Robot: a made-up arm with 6 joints. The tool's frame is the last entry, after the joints. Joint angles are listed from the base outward. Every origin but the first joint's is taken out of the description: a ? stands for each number. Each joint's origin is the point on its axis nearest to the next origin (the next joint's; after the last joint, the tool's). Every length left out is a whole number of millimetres.
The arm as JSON. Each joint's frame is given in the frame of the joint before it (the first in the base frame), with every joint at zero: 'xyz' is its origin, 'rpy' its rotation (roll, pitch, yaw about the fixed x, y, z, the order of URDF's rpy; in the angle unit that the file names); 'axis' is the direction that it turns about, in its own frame. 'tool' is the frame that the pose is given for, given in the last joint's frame.
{
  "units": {
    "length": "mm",
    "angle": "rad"
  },
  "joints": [
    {
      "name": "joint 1",
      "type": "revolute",
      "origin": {
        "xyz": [
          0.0,
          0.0,
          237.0
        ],
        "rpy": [
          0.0,
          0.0,
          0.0
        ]
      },
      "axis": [
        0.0,
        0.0,
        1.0
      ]
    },
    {
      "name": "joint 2",
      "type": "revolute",
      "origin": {
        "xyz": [
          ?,
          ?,
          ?
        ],
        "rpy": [
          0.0,
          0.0,
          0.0
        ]
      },
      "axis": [
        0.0,
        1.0,
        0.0
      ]
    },
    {
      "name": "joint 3",
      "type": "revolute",
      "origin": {
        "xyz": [
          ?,
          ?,
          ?
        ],
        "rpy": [
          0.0,
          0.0,
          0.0
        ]
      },
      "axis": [
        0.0,
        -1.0,
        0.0
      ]
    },
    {
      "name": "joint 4",
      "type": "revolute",
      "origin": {
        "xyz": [
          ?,
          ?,
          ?
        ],
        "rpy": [
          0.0,
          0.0,
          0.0
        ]
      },
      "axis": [
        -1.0,
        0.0,
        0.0
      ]
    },
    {
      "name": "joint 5",
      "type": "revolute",
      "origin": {
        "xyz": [
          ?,
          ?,
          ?
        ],
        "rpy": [
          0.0,
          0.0,
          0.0
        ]
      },
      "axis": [
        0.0,
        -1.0,
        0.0
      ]
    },
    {
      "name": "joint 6",
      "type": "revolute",
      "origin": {
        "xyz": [
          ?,
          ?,
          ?
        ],
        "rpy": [
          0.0,
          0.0,
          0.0
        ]
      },
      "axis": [
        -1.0,
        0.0,
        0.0
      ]
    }
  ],
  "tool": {
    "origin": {
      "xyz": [
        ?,
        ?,
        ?
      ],
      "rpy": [
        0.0,
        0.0,
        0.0
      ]
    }
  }
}
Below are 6 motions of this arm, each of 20 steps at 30 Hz.
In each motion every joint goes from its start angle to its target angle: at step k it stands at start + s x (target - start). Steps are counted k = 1, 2, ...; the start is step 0. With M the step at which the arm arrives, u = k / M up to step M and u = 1 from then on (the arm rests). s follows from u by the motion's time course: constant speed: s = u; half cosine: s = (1 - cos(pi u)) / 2; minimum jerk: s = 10 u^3 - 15 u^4 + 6 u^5.
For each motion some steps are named. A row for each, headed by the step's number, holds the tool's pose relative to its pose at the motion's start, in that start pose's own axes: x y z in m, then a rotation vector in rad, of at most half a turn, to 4 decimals.
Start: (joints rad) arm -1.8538 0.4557 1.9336 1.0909 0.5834 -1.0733
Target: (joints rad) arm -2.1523 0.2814 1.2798 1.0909 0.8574 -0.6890
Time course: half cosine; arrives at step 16
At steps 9, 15, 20:
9: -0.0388 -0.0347 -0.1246 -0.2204 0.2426 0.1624
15: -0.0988 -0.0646 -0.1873 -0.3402 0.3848 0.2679
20: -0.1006 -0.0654 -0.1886 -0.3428 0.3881 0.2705

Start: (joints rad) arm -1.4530 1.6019 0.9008 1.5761 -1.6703 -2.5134
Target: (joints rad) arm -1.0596 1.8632 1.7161 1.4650 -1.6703 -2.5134
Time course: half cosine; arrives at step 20
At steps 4, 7, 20:
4: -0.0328 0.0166 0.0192 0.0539 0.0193 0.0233
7: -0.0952 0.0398 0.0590 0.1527 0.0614 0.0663
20: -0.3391 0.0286 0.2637 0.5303 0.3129 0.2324

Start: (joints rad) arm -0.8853 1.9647 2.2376 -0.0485 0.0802 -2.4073
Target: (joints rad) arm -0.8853 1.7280 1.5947 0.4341 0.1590 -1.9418
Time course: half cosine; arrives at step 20
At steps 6, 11, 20:
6: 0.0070 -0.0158 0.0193 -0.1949 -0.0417 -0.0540
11: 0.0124 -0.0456 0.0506 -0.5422 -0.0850 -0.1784
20: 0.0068 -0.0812 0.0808 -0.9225 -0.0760 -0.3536

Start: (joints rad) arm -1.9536 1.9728 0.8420 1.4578 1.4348 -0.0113
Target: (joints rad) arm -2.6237 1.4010 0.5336 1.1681 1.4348 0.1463
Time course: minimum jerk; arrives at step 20
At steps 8, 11, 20:
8: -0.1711 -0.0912 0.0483 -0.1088 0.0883 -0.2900
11: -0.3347 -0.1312 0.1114 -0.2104 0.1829 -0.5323
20: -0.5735 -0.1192 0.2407 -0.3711 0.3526 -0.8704

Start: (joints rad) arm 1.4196 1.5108 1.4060 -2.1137 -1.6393 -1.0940
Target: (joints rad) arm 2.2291 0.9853 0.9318 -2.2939 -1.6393 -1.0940
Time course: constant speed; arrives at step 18
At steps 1, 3, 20:
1: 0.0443 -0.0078 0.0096 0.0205 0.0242 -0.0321
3: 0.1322 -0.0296 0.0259 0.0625 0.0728 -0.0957
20: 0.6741 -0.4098 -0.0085 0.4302 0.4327 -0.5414

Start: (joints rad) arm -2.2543 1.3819 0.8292 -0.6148 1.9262 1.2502
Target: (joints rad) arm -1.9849 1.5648 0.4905 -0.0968 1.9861 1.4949
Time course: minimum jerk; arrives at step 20
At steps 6, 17, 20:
6: -0.0543 -0.0173 0.0019 -0.0159 -0.0786 0.1097
17: -0.2836 -0.1487 0.0073 0.0232 -0.5220 0.6065
20: -0.2899 -0.1541 0.0072 0.0278 -0.5375 0.6212

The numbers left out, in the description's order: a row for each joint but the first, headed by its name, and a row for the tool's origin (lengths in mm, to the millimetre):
joint 2: 0.0 0.0 0.0
joint 3: 0.0 0.0 361.0
joint 4: 610.0 0.0 0.0
joint 5: 0.0 -127.0 0.0
joint 6: 0.0 0.0 0.0
tool: 0.0 0.0 0.0

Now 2 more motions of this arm.
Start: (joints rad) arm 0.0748 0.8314 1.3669 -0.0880 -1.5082 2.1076
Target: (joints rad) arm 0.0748 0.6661 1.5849 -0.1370 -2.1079 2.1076
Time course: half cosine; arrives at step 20
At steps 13, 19, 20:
13: -0.2064 0.0057 0.0250 -0.0345 -0.1073 0.1209
19: -0.2804 0.0185 0.0403 -0.0525 -0.1426 0.1679
20: -0.2821 0.0189 0.0407 -0.0530 -0.1434 0.1690

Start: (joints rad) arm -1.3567 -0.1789 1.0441 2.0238 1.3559 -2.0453
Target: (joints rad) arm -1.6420 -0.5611 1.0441 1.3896 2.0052 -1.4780
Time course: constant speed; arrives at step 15
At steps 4, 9, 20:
4: -0.0620 0.0565 0.0620 -0.2250 -0.0535 0.1480
9: -0.1209 0.1445 0.1315 -0.5437 -0.1215 0.3443
20: -0.1619 0.2683 0.2001 -0.9592 -0.2027 0.6069

